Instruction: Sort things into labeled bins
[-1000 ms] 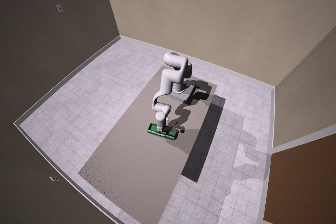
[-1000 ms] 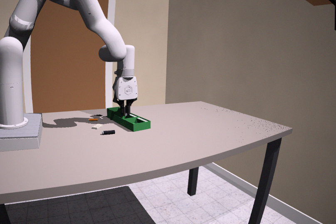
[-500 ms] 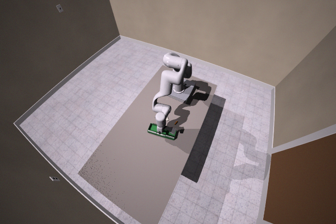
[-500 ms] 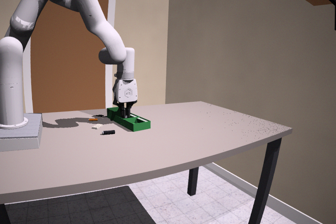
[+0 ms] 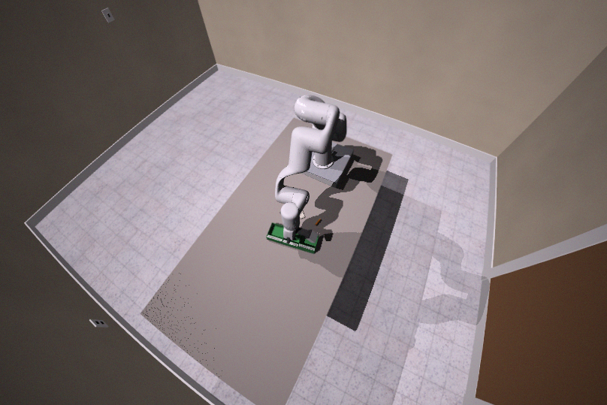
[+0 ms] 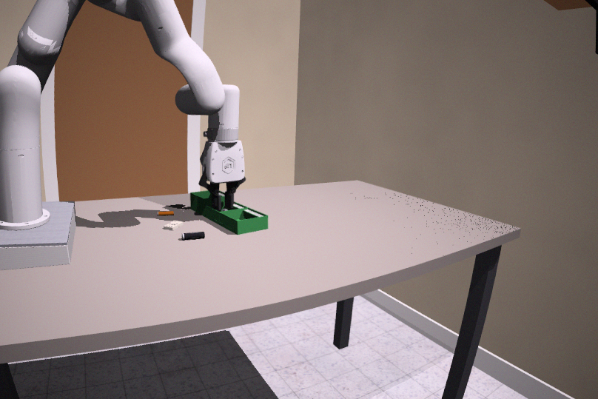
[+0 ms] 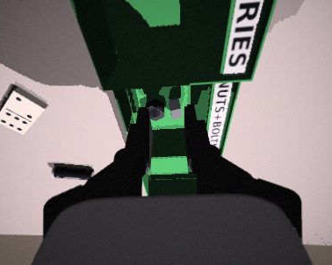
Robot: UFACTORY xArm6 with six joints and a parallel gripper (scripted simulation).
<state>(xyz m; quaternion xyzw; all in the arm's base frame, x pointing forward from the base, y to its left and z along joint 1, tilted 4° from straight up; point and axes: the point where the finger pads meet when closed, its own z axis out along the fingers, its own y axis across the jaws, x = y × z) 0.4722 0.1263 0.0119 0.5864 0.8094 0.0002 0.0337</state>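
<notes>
Right now my hand is 20 mm above the green three-bin tray and 10 mm short of it. The rest, counted from my hand: white domino 130 mm behind, 40 mm to the right, 40 mm below; silver nut 30 mm below, 10 mm ahead; black nut 30 mm below, 10 mm behind.
</notes>
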